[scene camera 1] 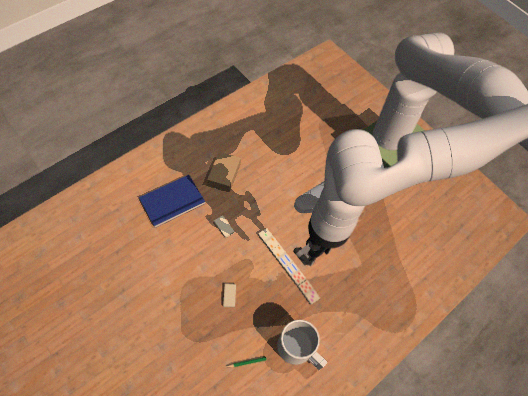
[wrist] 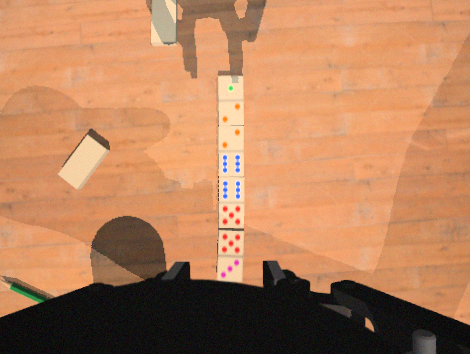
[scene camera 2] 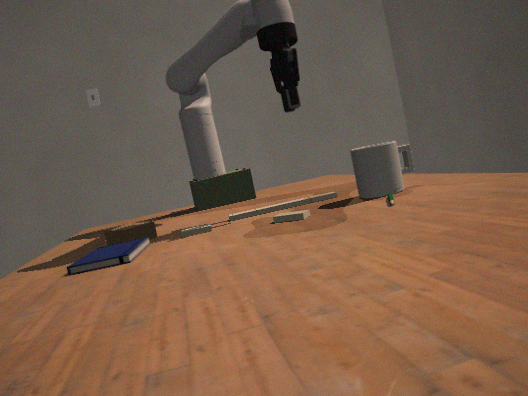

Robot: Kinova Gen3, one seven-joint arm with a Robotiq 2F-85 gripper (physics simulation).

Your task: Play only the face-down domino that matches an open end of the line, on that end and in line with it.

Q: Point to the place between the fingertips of my gripper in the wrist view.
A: At 226, 281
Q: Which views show my gripper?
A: Scene camera 1, the wrist view and scene camera 2: all of them.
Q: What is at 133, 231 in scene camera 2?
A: A brown block.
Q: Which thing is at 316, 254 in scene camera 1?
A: My gripper.
